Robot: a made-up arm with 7 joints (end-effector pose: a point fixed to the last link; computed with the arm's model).
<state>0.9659 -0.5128 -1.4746 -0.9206 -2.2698 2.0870 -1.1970</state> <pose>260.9 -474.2 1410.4 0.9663 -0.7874 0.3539</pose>
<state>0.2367 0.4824 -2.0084 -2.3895 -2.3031 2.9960 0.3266</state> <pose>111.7 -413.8 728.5 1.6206 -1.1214 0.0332</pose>
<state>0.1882 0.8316 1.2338 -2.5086 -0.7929 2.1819 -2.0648</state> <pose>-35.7 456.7 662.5 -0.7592 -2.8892 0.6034</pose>
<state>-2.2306 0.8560 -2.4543 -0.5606 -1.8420 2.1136 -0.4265</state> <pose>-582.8 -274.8 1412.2 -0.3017 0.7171 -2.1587</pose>
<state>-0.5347 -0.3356 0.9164 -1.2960 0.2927 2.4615 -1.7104</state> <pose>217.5 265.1 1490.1 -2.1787 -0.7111 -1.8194</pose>
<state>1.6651 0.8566 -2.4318 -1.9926 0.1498 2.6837 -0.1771</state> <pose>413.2 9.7 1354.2 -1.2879 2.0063 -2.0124</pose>
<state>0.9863 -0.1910 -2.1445 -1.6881 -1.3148 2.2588 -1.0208</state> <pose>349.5 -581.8 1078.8 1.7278 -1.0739 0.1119</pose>
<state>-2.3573 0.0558 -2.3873 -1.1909 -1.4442 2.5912 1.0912</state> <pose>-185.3 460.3 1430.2 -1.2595 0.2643 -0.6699</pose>
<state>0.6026 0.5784 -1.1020 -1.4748 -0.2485 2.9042 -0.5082</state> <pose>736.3 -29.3 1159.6 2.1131 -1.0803 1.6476</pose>
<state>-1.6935 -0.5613 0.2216 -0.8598 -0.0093 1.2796 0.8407</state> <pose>19.1 52.2 1582.9 0.8923 2.3691 -1.2689</pose>
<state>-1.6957 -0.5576 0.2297 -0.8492 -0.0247 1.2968 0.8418</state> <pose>21.3 57.8 1586.2 0.8914 2.3509 -1.3031</pose>
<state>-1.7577 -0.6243 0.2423 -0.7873 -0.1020 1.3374 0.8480</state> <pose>38.0 157.0 1587.3 0.9695 2.1906 -1.5511</pose>
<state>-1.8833 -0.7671 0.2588 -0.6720 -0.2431 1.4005 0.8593</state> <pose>106.4 347.4 1546.7 1.0956 1.8236 -1.9953</pose>
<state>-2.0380 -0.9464 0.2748 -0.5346 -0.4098 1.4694 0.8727</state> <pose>244.9 537.4 1425.9 1.1719 1.2850 -2.4635</pose>
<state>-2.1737 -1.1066 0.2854 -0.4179 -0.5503 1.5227 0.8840</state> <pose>393.7 640.7 1265.2 1.1522 0.7525 -2.7869</pose>
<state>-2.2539 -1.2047 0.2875 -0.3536 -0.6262 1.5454 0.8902</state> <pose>482.1 668.7 1152.0 -1.0916 -0.4254 2.8959</pose>
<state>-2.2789 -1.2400 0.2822 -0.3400 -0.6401 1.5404 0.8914</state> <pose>507.7 671.8 1115.6 -1.0729 -0.3389 2.9001</pose>
